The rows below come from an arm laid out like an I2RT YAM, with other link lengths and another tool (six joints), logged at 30 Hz.
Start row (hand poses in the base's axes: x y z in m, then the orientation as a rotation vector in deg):
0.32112 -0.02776 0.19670 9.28 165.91 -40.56
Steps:
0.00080 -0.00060 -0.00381 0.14 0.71 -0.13
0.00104 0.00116 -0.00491 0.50 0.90 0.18
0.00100 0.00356 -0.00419 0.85 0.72 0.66
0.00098 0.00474 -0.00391 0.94 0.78 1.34
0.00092 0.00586 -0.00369 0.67 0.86 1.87
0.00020 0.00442 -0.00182 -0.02 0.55 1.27
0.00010 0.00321 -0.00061 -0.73 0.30 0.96
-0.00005 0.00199 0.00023 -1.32 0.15 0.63
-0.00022 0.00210 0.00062 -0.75 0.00 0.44
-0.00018 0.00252 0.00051 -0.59 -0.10 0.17
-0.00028 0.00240 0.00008 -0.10 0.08 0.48
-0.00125 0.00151 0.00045 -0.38 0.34 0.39
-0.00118 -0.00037 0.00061 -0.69 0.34 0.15
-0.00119 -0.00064 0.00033 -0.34 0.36 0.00
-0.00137 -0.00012 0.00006 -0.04 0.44 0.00
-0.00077 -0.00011 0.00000 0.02 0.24 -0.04
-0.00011 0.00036 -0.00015 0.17 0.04 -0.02
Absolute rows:
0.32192 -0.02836 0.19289 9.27 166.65 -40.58
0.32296 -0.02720 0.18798 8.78 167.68 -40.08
0.32396 -0.02364 0.18379 7.67 168.61 -38.95
0.32494 -0.01890 0.17988 5.53 169.51 -37.59
0.32586 -0.01304 0.17619 2.54 170.27 -36.57
0.32606 -0.00862 0.17437 0.48 170.57 -36.56
0.32616 -0.00541 0.17376 -1.10 170.44 -37.59
0.32611 -0.00342 0.17399 -2.18 170.02 -39.51
0.32589 -0.00132 0.17461 -2.89 169.67 -40.57
0.32571 0.00120 0.17512 -3.15 169.33 -41.41
0.32543 0.00360 0.17520 -3.89 169.25 -41.51
0.32418 0.00511 0.17565 -4.62 169.34 -42.08
0.32300 0.00474 0.17626 -5.02 169.38 -43.15
0.32181 0.00410 0.17659 -5.19 169.60 -43.72
0.32044 0.00398 0.17665 -5.37 170.00 -43.86
0.31967 0.00387 0.17665 -5.41 170.24 -43.88
0.31956 0.00423 0.17650 -5.39 170.34 -43.64

